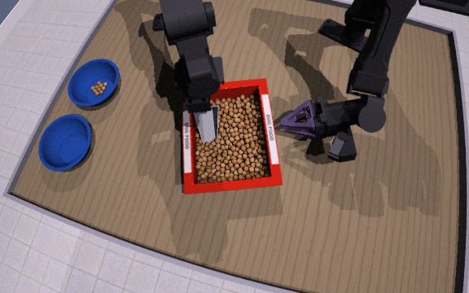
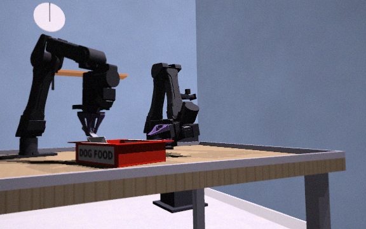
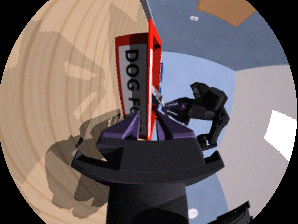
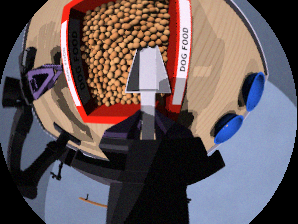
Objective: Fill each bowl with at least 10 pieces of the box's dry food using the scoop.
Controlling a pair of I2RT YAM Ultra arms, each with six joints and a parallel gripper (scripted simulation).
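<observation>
The grey scoop lies 3 cm below my right hand, 3 cm ahead of it and 1 cm to the left of it.
</observation>
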